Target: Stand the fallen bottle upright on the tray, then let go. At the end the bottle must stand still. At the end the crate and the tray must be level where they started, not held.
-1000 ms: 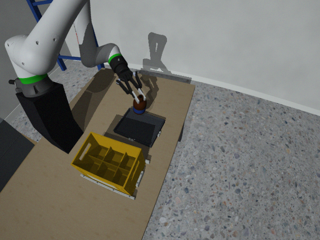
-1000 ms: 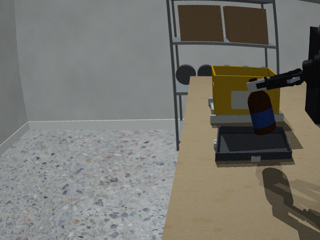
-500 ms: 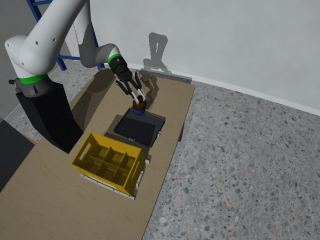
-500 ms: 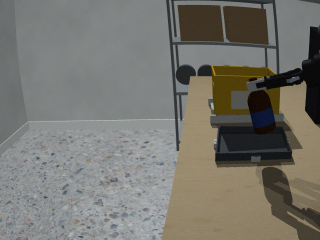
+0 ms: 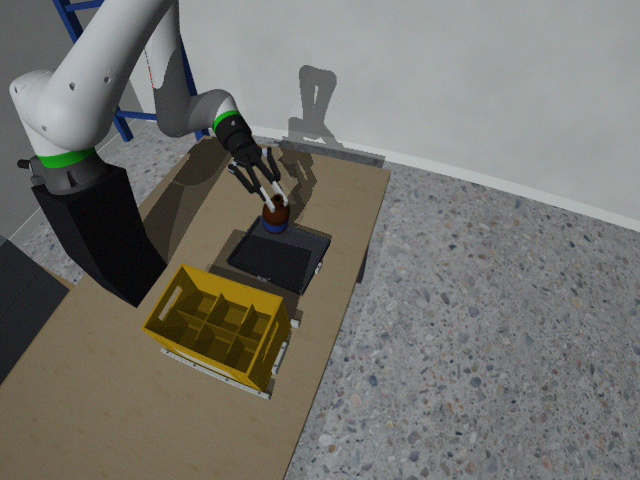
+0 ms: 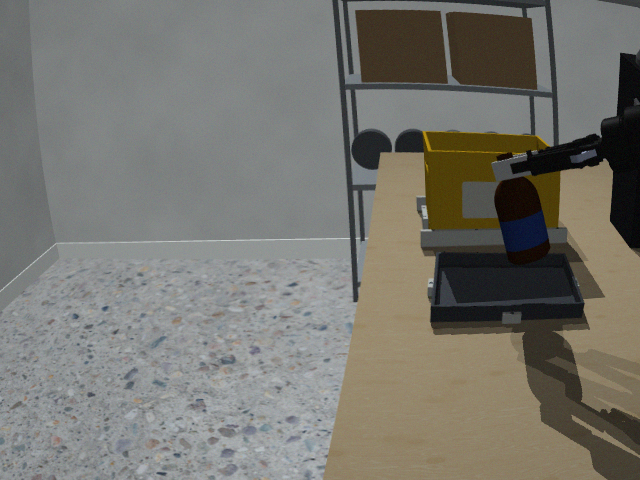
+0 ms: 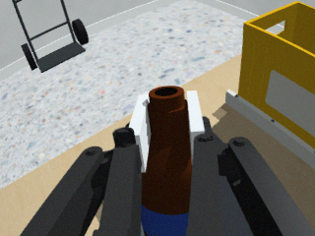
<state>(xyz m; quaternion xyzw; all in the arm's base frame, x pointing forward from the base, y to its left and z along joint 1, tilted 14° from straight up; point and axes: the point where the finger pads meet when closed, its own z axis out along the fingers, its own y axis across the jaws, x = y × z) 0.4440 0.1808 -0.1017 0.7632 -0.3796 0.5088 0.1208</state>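
My gripper is now 60 mm above the brown bottle. The rest, counted from my hand: dark grey tray (30 mm to the right, 200 mm below); then yellow crate (60 mm behind, 320 mm to the right, 130 mm below).
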